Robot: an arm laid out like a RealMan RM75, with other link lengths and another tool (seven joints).
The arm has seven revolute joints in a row. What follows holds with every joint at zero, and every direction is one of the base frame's. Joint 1 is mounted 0.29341 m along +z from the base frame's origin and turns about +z. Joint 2 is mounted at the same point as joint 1 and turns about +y. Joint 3 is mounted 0.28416 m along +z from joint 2 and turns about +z. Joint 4 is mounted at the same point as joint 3 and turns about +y. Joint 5 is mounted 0.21 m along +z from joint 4 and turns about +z. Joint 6 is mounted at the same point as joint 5 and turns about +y. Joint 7 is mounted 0.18 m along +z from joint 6 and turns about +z. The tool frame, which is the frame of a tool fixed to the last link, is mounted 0.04 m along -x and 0.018 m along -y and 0.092 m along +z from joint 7; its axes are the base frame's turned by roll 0, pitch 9.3 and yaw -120.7 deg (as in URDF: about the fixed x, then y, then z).
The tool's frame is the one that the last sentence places.
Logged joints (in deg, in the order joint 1, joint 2, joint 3, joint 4, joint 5, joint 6, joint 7), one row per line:
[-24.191 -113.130 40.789 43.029 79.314 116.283 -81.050]
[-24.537 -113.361 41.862 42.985 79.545 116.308 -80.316]
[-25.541 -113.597 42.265 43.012 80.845 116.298 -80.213]
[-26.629 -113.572 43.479 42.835 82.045 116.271 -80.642]
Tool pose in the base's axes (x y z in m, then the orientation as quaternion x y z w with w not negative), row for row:
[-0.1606 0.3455 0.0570 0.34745 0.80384 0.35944 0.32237]
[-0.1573 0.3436 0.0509 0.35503 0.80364 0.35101 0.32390]
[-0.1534 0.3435 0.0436 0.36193 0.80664 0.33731 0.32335]
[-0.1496 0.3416 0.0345 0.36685 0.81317 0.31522 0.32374]
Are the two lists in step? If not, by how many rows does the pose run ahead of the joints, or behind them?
They are in step.
